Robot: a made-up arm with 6 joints. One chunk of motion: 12 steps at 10 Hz.
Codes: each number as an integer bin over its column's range. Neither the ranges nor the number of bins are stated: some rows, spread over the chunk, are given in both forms.
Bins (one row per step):
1: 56 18 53 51 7 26
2: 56 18 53 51 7 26
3: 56 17 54 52 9 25
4: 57 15 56 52 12 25
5: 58 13 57 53 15 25
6: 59 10 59 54 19 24
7: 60 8 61 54 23 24
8: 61 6 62 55 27 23
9: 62 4 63 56 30 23
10: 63 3 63 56 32 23
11: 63 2 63 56 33 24
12: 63 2 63 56 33 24
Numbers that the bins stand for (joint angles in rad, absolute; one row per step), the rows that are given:
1: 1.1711 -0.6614 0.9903 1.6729 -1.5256 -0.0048
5: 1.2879 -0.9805 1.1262 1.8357 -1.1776 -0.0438
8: 1.4632 -1.4271 1.2960 1.9986 -0.6557 -0.1219
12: 1.5800 -1.6824 1.3300 2.0800 -0.3948 -0.0829
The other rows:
2: 1.1711 -0.6614 0.9903 1.6729 -1.5256 -0.0048
3: 1.1711 -0.7252 1.0243 1.7543 -1.4386 -0.0438
4: 1.2295 -0.8529 1.0922 1.7543 -1.3081 -0.0438
6: 1.3463 -1.1719 1.1941 1.9171 -1.0037 -0.0829
7: 1.4048 -1.2995 1.2621 1.9171 -0.8297 -0.0829
9: 1.5216 -1.5548 1.3300 2.0800 -0.5252 -0.1219
10: 1.5800 -1.6186 1.3300 2.0800 -0.4383 -0.1219
11: 1.5800 -1.6824 1.3300 2.0800 -0.3948 -0.0829

